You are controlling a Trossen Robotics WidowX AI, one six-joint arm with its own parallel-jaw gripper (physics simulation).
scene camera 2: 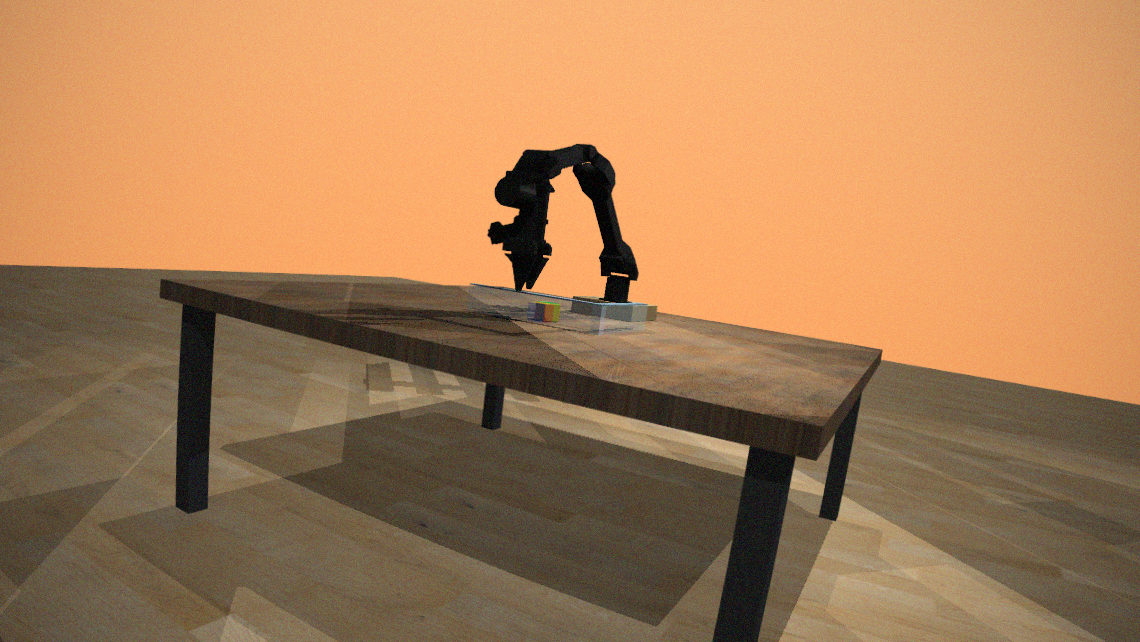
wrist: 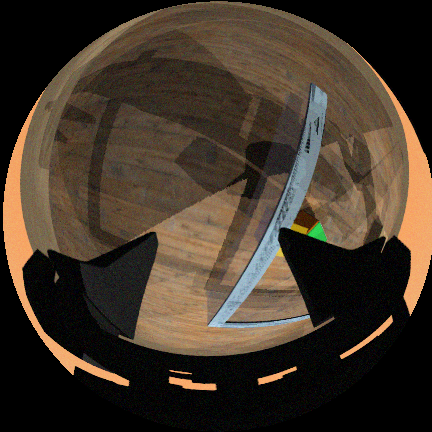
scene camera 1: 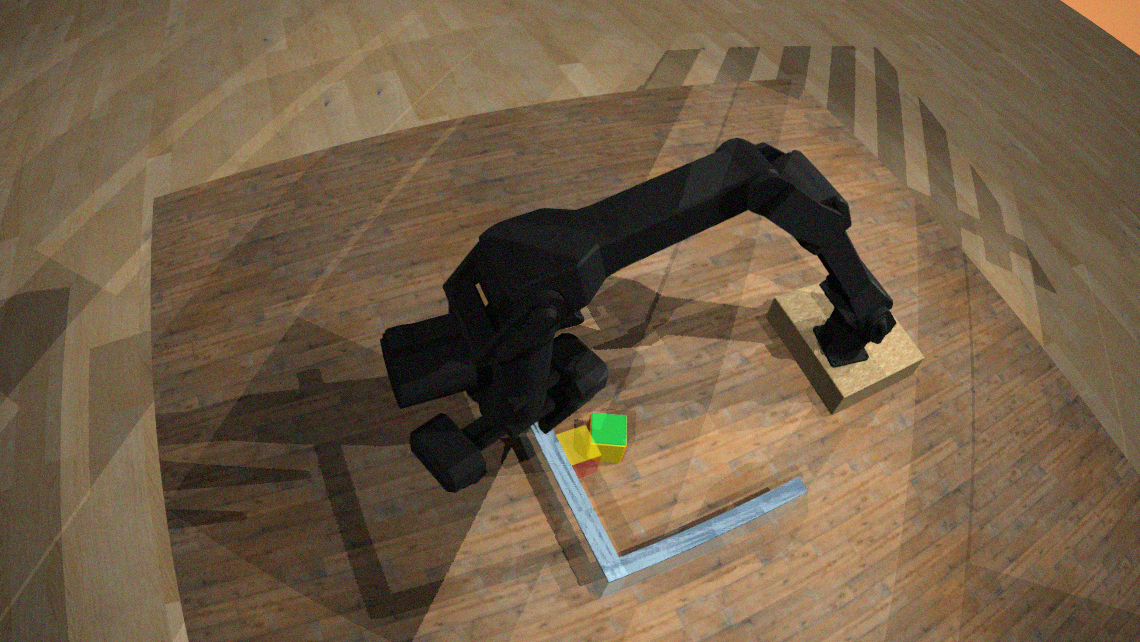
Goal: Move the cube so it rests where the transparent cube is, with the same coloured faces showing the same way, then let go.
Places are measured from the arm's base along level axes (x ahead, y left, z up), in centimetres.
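Where they show: gripper, fingertip midpoint: [scene camera 2: 523, 290] [wrist: 218, 236] [scene camera 1: 508, 455]; arm's base, origin of the base link: [scene camera 2: 615, 301] [scene camera 1: 840, 344].
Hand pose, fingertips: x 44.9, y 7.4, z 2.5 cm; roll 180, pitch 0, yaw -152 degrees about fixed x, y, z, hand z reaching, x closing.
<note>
Things, the pixels of their centre, and the offset from my fingertips. Level surfaces: height alone.
- solid cube, body centre: [scene camera 1: 606, 438] [wrist: 305, 234] dx -11.4, dy -2.5, dz -4.6 cm
- transparent cube, body centre: [scene camera 1: 574, 454] [wrist: 279, 231] dx -7.5, dy -1.2, dz -4.6 cm
- wooden table, its level: dz -6.6 cm
The solid cube [scene camera 1: 608, 430] [wrist: 318, 232] has a green top and a yellow side in scene camera 1. It sits inside the corner of an L-shaped wall. The transparent cube [scene camera 1: 577, 445] [wrist: 300, 229] shows a yellow top and a red side, between the solid cube and the wall's long arm, close against both. In scene camera 2 the two overlap as a small coloured block, hard to tell apart. My gripper [scene camera 1: 524, 438] [scene camera 2: 524, 287] [wrist: 218, 236] is open and empty, above the table by the long arm's far end. In the wrist view its right finger partly covers the cubes.
The L-shaped wall [scene camera 1: 571, 486] [scene camera 2: 624, 311] [wrist: 295, 192] has a pale blue top edge and see-through sides. Its short arm [scene camera 1: 717, 519] runs to the right in scene camera 1. The arm's base stands on a tan block [scene camera 1: 877, 374] at the right of the wooden table [scene camera 2: 638, 366].
</note>
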